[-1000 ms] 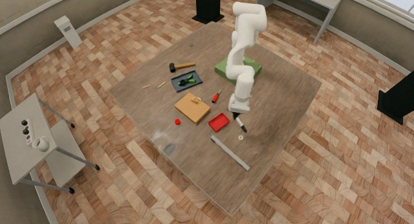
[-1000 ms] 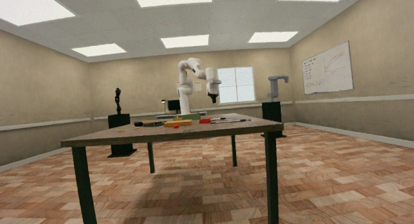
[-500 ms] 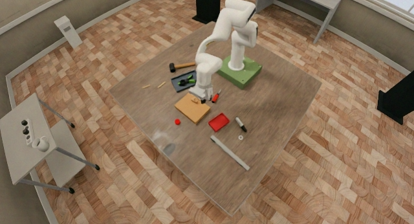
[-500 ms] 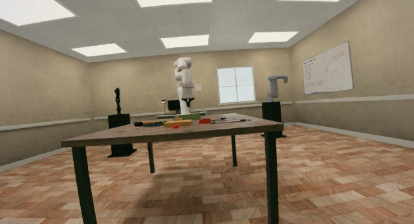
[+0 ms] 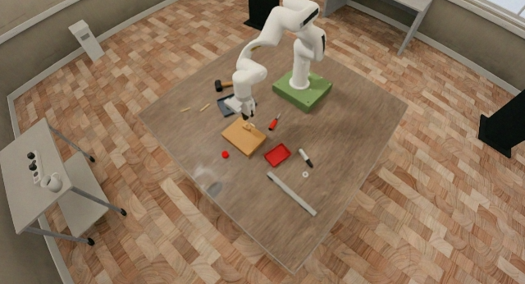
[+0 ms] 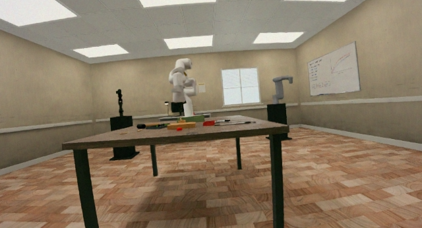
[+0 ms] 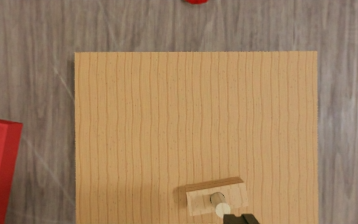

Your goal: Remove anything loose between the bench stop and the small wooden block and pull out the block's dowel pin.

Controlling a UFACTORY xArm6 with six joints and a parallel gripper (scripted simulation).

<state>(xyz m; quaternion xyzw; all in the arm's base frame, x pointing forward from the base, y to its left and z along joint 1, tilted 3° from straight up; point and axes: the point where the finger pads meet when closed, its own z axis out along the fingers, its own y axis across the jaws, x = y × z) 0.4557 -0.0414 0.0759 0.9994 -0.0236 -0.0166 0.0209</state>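
Right now my hand is 90 mm above the dowel pin. Round my hand: tan bench board: 120 mm below, 40 mm ahead, 10 mm to the left; red cap: 180 mm ahead, 140 mm below; small wooden block: 110 mm below.
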